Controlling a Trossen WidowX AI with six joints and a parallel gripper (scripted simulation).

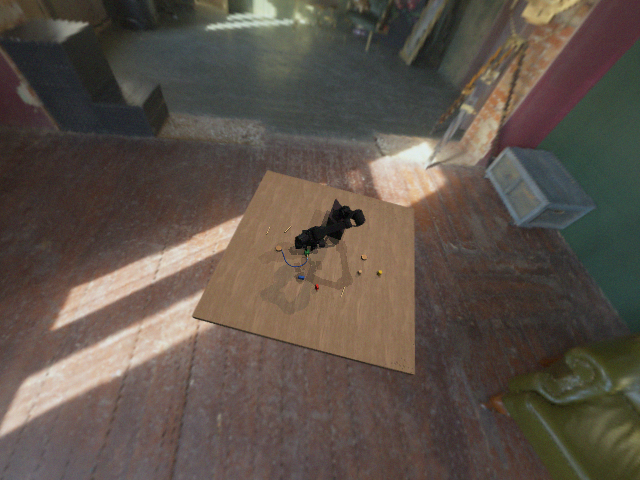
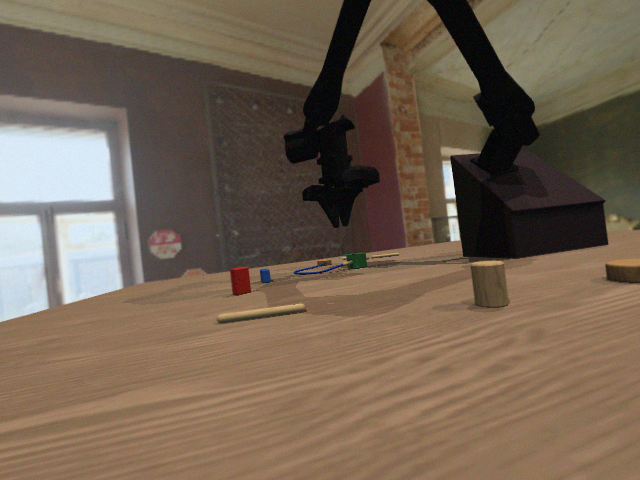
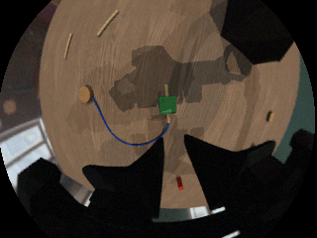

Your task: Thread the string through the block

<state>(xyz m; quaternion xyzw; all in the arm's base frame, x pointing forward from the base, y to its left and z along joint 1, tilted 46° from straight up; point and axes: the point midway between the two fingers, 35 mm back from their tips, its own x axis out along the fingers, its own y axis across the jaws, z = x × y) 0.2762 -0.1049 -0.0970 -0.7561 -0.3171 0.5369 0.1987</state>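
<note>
Now: the green block 3 cm behind my gripper tip, 1 cm to the right of it and 7 cm below it. Also, from my gripper tip: blue block 16 cm ahead, 2 cm to the right, 8 cm below; then round wooden button 3 cm behind, 20 cm to the right, 8 cm below; then red block 21 cm ahead, 9 cm to the left, 7 cm below.
</note>
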